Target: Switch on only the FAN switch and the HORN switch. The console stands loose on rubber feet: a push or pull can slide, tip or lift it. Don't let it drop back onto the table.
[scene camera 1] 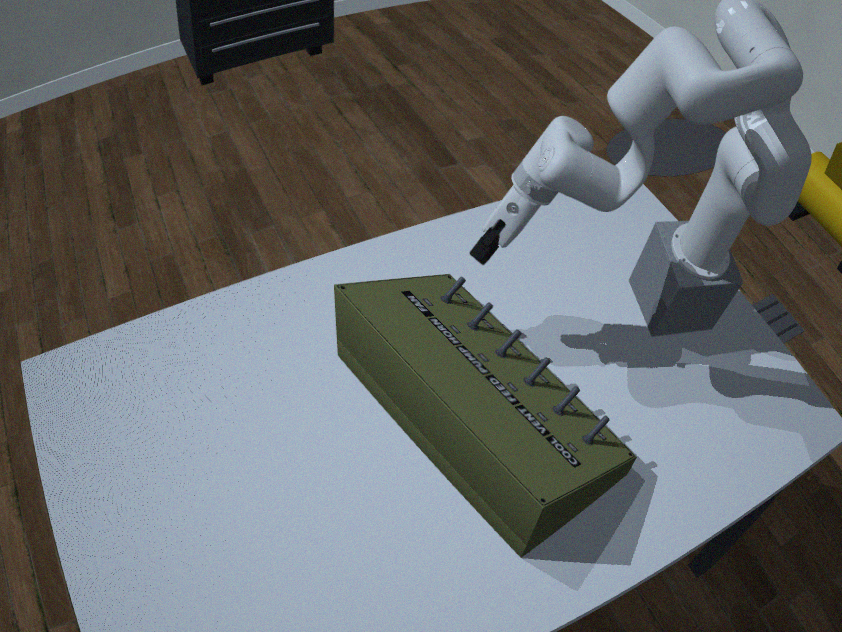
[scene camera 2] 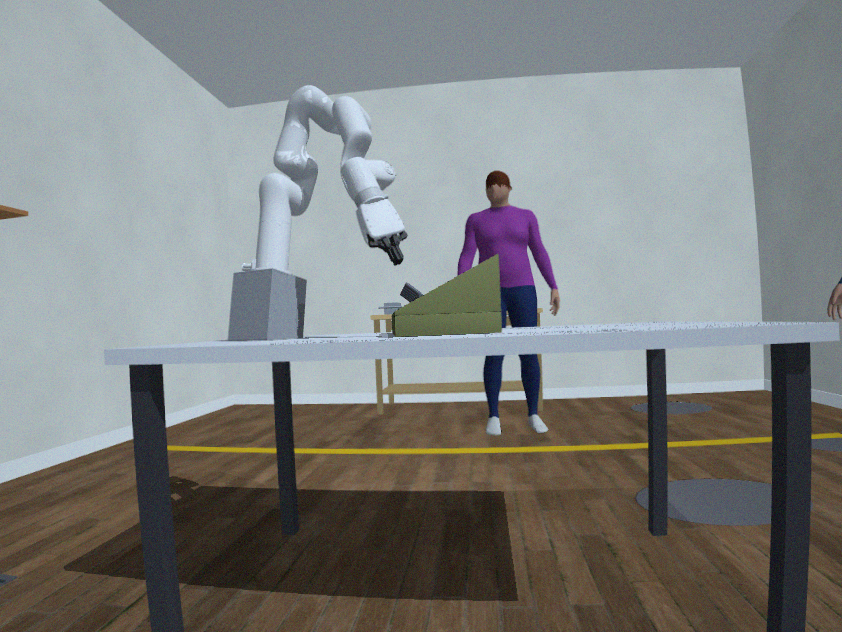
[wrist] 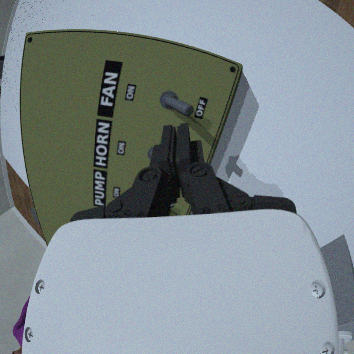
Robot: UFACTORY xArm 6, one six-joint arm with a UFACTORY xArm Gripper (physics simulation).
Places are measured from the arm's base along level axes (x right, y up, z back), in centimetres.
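Pixels of known places: gripper, fingertip midpoint: (scene camera 1: 477, 257) (scene camera 2: 399, 262) (wrist: 178, 142); arm's base, origin of the base link: (scene camera 1: 700, 251) (scene camera 2: 270, 276).
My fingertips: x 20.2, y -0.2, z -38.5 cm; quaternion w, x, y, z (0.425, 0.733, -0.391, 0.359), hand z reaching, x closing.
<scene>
Ahead of a thing's pixels: the offset from my fingertips to its middle. Level surfaces: height alone.
The olive wedge-shaped console @[dx -17.3, dy -11.7, dz -11.0 cm] (scene camera 1: 421, 380) (scene camera 2: 455, 299) (wrist: 65, 100) sits flat on the table, with a row of grey toggle levers along its low side. The FAN lever @[dx +1.3, dy -6.9, dz -3.1 cm] (scene camera 1: 453, 289) (wrist: 177, 104) leans toward its OFF mark. The HORN lever @[dx -5.9, dy -6.9, dz -2.7 cm] (scene camera 1: 480, 316) leans the same way as the others in scene camera 1; in the wrist view it is mostly hidden behind the fingers. The other levers, PUMP, FEED, VENT and COOL, lean the same way too. My gripper (scene camera 1: 483, 253) (scene camera 2: 397, 261) (wrist: 178, 142) is shut and empty, above the console's low side near the FAN end, apart from the levers.
The white table @[dy -18.2 cm] (scene camera 1: 204, 476) (scene camera 2: 612, 333) carries the console and the grey robot base block (scene camera 1: 686, 299) (scene camera 2: 266, 306) on the levers' side. A person in purple (scene camera 2: 506, 238) stands behind the table. A black drawer cabinet (scene camera 1: 258, 30) stands on the floor beyond.
</scene>
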